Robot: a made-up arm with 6 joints.
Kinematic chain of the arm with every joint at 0, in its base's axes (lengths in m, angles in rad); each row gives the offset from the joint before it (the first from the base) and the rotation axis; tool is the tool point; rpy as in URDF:
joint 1: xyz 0 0 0.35 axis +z
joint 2: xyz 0 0 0 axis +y
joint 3: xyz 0.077 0 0.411 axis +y
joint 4: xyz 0.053 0 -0.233 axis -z
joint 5: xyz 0 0 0 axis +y
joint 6: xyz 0.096 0 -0.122 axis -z
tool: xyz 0 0 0 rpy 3.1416 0 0
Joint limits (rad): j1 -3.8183..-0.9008 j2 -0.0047..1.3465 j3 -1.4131..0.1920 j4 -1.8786..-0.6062 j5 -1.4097..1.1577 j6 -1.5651..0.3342
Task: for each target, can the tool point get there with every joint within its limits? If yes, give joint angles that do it. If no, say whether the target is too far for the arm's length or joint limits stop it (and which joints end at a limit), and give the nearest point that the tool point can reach.
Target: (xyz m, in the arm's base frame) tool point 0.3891 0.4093 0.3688
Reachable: no: joint limits stop it (at a limit: joint 1, joint 2, joint 3) | nearest point 0.1389 0.0568 0.4829 | short by 0.447 m
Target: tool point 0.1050 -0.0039 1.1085
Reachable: no: joint limits stop it (at a limit: joint 1, joint 2, joint 3, joint 4, joint 5) | nearest point 0.2197 -0.1527 0.9000 | short by 0.281 m
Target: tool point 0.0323 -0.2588 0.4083
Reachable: yes | joints -1.9593 0.2593 -0.0866 -1.2079 -0.4124 -1.0003
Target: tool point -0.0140 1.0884 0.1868
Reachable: no: too far | nearest point -0.4187 0.4297 0.2097 | short by 0.773 m
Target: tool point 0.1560 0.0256 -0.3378
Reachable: no: joint limits stop it (at a limit: joint 1, joint 2) | nearest point 0.1840 -0.1707 0.0159 | short by 0.405 m
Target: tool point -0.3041 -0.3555 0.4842
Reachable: yes | joints -2.6101 0.6218 -1.1454 -1.6299 -1.0893 -1.1672
